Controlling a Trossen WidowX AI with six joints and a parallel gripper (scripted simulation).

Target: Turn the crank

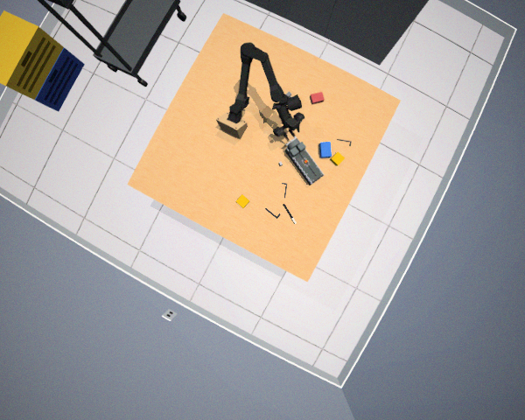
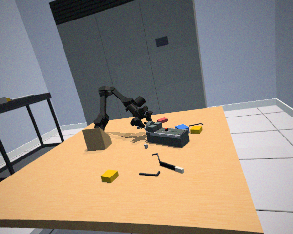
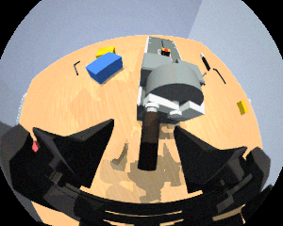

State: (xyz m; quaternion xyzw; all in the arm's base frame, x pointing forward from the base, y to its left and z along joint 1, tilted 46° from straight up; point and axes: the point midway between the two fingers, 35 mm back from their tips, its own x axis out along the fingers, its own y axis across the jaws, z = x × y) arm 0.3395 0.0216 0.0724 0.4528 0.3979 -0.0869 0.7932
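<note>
The dark crank handle is 20 mm behind my gripper tip, 20 mm above it and 10 mm to the left of it. Also, from my gripper tip: small grey cube 160 mm to the right, 70 mm below, 10 mm behind; blue block 210 mm ahead, 60 mm below, 20 mm to the left; red pointer 120 mm ahead, 110 mm to the right.
</note>
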